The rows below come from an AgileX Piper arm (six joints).
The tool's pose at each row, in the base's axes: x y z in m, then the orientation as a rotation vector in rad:
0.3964, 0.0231, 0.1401, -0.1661, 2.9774, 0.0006
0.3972, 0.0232, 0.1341, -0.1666, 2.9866, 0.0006
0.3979, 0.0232, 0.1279, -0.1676, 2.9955, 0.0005
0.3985, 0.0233, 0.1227, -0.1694, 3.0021, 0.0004
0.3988, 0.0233, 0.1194, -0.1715, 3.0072, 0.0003
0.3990, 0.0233, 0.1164, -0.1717, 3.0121, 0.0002
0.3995, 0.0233, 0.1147, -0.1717, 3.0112, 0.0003
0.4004, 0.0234, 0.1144, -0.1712, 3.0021, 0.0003
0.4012, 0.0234, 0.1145, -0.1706, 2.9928, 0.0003
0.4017, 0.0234, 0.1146, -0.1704, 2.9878, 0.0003
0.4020, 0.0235, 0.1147, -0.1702, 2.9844, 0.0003
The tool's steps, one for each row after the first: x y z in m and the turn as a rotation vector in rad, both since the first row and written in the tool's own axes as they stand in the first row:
0.0002, 0.0001, 0.0061, -0.0005, 0.0092, 0.0000
0.0005, 0.0000, 0.0123, -0.0010, 0.0181, -0.0003
0.0007, 0.0001, 0.0175, -0.0013, 0.0248, -0.0013
0.0009, 0.0001, 0.0208, -0.0017, 0.0300, -0.0025
0.0012, 0.0001, 0.0238, -0.0019, 0.0349, -0.0024
0.0010, 0.0001, 0.0256, -0.0019, 0.0340, -0.0025
0.0001, 0.0001, 0.0260, -0.0014, 0.0249, -0.0025
-0.0007, 0.0000, 0.0260, -0.0009, 0.0156, -0.0024
-0.0012, -0.0001, 0.0260, -0.0006, 0.0106, -0.0025
-0.0015, 0.0000, 0.0260, -0.0004, 0.0072, -0.0025

